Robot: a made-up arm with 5 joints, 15 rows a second.
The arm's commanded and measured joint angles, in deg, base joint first. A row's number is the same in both.
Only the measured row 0 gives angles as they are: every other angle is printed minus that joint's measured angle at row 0.
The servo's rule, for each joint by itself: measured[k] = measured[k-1] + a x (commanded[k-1-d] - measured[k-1]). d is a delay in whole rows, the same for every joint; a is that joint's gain. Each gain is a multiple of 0.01, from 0.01 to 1. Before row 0 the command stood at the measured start. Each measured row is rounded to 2 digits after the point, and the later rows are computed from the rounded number. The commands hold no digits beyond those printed.
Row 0, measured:
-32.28 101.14 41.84 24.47 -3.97
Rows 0 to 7, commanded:
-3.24 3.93 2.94 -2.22 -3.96
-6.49 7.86 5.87 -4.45 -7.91
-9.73 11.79 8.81 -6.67 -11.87
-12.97 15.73 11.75 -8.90 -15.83
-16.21 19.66 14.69 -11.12 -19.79
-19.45 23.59 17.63 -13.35 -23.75
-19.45 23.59 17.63 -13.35 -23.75
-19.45 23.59 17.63 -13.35 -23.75
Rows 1 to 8, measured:
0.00 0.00 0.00 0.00 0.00
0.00 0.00 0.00 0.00 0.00
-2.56 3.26 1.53 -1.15 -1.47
-5.66 7.08 3.79 -2.87 -3.85
-8.88 10.99 6.40 -4.85 -6.82
-12.11 14.92 9.18 -6.96 -10.15
-15.35 18.85 12.05 -9.12 -13.72
-18.59 22.78 14.95 -11.32 -17.43
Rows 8 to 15, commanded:
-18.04 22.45 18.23 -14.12 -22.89
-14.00 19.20 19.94 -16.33 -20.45
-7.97 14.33 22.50 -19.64 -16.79
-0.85 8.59 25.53 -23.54 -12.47
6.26 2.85 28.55 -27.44 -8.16
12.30 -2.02 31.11 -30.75 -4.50
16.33 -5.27 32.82 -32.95 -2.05
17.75 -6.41 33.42 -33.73 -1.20
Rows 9 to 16, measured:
-19.27 23.45 16.34 -12.38 -19.77
-19.41 23.57 17.01 -12.88 -21.24
-18.33 22.64 17.64 -13.52 -21.85
-14.91 19.78 18.84 -14.98 -21.33
-9.43 15.26 20.74 -17.40 -19.65
-2.65 9.72 23.23 -20.59 -16.99
4.39 4.02 26.00 -24.15 -13.72
10.64 -0.99 28.66 -27.58 -10.31

